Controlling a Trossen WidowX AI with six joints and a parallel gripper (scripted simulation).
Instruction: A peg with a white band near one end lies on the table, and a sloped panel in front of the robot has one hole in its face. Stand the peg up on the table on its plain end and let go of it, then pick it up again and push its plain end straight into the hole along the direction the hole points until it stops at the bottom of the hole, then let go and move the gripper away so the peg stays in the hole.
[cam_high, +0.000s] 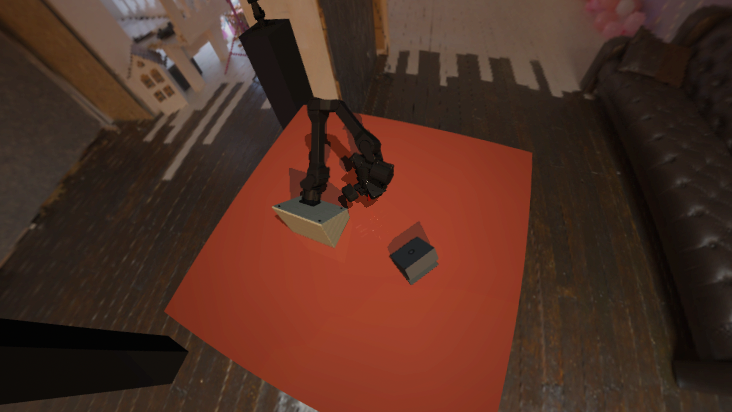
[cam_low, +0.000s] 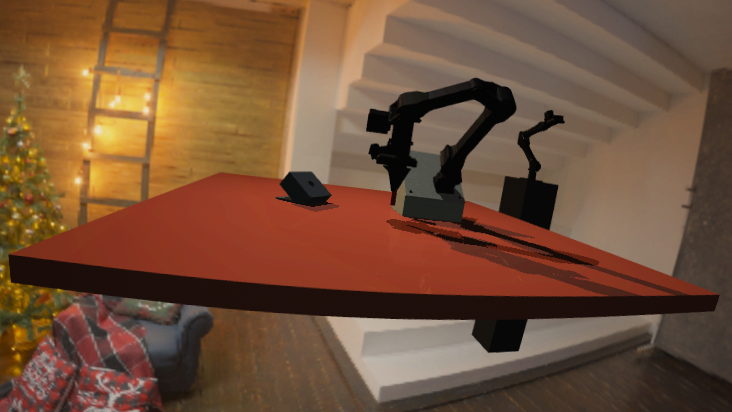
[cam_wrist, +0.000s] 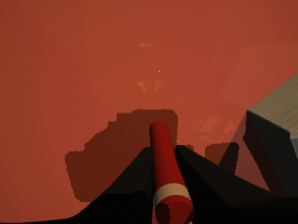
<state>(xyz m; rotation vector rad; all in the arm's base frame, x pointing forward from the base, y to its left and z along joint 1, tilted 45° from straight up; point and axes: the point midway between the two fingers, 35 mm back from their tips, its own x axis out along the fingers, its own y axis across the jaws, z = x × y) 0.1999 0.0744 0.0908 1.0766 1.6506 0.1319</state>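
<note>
The dark sloped panel is 24 cm ahead of my gripper tip, 17 cm to the right of it and 5 cm below it. Round my gripper tip: red peg (2 cm above).
</note>
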